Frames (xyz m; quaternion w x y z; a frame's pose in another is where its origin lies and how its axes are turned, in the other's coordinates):
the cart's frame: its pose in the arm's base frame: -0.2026 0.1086 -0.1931 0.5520 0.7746 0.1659 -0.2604
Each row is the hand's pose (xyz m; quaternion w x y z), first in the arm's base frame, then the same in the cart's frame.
Working: the arm's base frame: its pose in the cart's frame: 0.0540 0.2952 0.0084 0.5520 -0.7746 -0.1659 0.2604

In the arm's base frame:
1: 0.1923 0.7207 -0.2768 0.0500 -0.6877 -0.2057 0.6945
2: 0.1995 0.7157 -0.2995 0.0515 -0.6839 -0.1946 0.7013
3: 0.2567 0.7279 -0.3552 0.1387 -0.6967 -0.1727 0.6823
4: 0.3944 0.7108 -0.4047 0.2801 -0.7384 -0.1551 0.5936
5: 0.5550 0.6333 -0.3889 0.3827 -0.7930 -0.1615 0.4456
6: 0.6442 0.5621 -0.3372 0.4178 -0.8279 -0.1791 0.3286
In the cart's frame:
1: 0.3501 -0.0547 -0.6419 0.7200 0.4800 -0.2370 -0.4416
2: 0.3693 -0.0666 -0.6330 0.7162 0.4831 -0.2492 -0.4378
3: 0.4479 -0.0824 -0.6429 0.6694 0.5602 -0.2287 -0.4309
4: 0.5889 -0.0397 -0.6445 0.5976 0.6826 -0.1354 -0.3982
5: 0.7120 0.0859 -0.6109 0.5458 0.7660 0.0140 -0.3392
6: 0.7561 0.1981 -0.5767 0.5259 0.7885 0.1292 -0.2916

